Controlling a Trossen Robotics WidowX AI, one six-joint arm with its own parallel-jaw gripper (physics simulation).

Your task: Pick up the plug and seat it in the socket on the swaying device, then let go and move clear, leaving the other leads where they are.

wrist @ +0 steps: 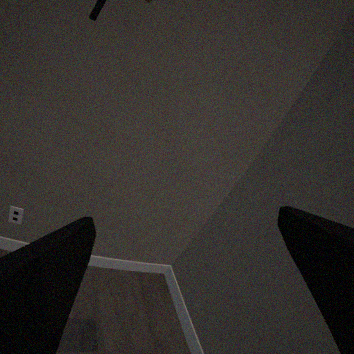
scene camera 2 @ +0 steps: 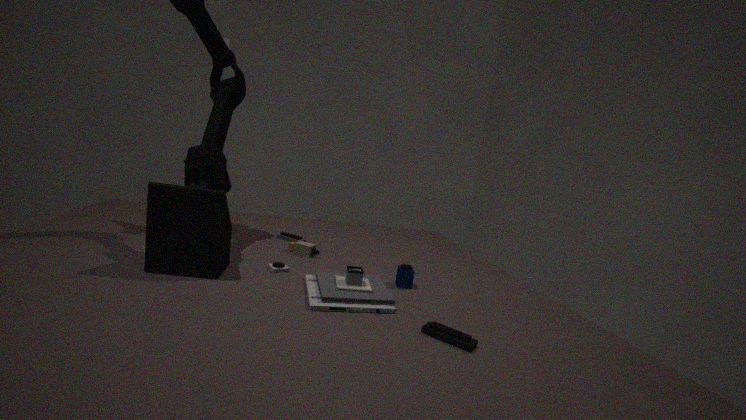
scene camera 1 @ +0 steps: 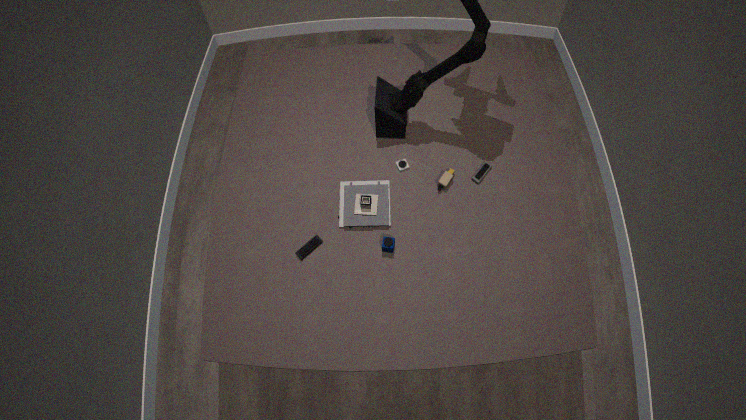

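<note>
The likely plug, a beige block (scene camera 1: 445,178) (scene camera 2: 304,248) with a yellow piece at one end and a black one at the other, lies on the floor mat. The swaying device has a grey plate (scene camera 1: 381,213) (scene camera 2: 328,293) on a white base. A small open-topped box, apparently the socket (scene camera 1: 365,207) (scene camera 2: 354,277), stands upright on a pale square on that plate. My gripper (wrist: 186,221) is open and empty in the wrist view, facing the wall and a room corner, far from plug and device. It is outside both scene views.
A white square with a black disc (scene camera 1: 402,164) (scene camera 2: 278,266) lies between the arm's base (scene camera 1: 390,117) (scene camera 2: 187,229) and the device. A grey-and-black bar (scene camera 1: 481,172) (scene camera 2: 290,236) lies beyond the plug. A blue block (scene camera 1: 388,244) (scene camera 2: 404,277) and black bar (scene camera 1: 309,247) (scene camera 2: 448,336) lie near the device.
</note>
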